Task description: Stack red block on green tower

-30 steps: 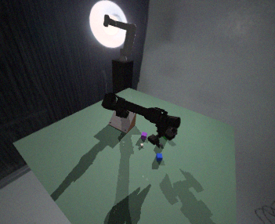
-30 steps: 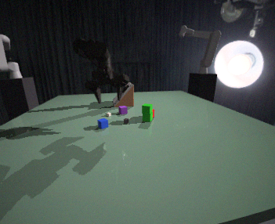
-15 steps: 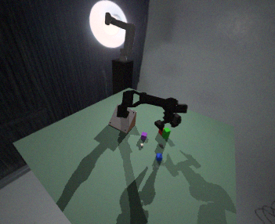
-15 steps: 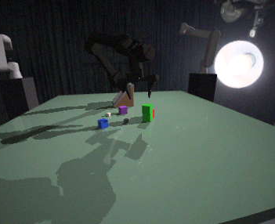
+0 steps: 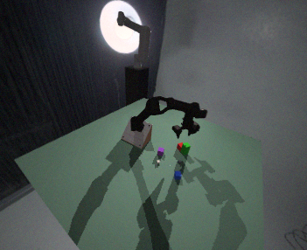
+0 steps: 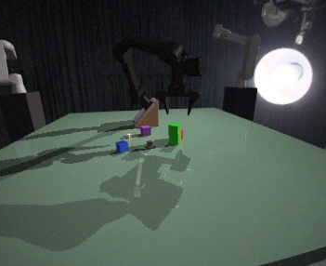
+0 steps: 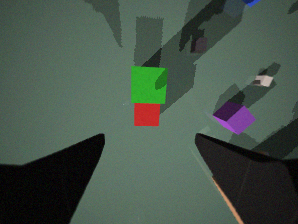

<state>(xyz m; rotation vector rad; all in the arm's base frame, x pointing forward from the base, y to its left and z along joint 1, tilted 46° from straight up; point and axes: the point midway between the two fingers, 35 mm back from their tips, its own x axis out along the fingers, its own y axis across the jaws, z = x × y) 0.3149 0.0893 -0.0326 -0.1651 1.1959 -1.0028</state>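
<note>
My gripper tip is 9 cm above the red block. Round my gripper tip: small pale piece: 21 cm to the right, 10 cm below, 7 cm behind; then blue block: 24 cm to the right, 9 cm below, 7 cm ahead; then purple block: 13 cm to the right, 10 cm behind, 9 cm below.
</note>
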